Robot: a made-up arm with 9 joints. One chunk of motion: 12 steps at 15 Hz.
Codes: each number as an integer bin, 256 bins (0 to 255) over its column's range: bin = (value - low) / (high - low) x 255, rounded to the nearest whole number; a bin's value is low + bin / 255 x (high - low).
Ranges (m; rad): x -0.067..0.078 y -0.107..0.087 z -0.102..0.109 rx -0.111..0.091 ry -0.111..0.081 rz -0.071..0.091
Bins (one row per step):
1: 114 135 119 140 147 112
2: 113 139 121 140 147 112
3: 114 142 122 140 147 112
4: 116 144 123 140 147 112
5: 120 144 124 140 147 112
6: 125 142 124 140 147 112
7: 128 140 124 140 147 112
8: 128 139 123 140 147 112
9: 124 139 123 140 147 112
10: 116 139 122 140 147 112
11: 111 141 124 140 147 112
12: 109 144 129 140 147 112
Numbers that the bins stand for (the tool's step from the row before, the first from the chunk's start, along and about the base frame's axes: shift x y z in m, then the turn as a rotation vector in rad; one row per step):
1: -0.00218 -0.00429 -0.00353 -0.00010 -0.00032 0.00015
2: -0.00275 -0.00125 -0.00188 -0.00010 -0.00032 0.00015
3: -0.00218 0.00103 -0.00105 -0.00010 -0.00032 0.00015
4: -0.00104 0.00255 -0.00022 -0.00010 -0.00032 0.00015
5: 0.00124 0.00255 0.00060 -0.00010 -0.00032 0.00015
6: 0.00408 0.00103 0.00060 -0.00010 -0.00032 0.00015
7: 0.00578 -0.00049 0.00060 -0.00010 -0.00032 0.00015
8: 0.00578 -0.00125 -0.00022 -0.00010 -0.00032 0.00015
9: 0.00351 -0.00125 -0.00022 -0.00010 -0.00032 0.00015
10: -0.00104 -0.00125 -0.00105 -0.00010 -0.00032 0.00015
11: -0.00388 0.00027 0.00060 -0.00010 -0.00032 0.00015
12: -0.00502 0.00255 0.00474 -0.00010 -0.00032 0.00015

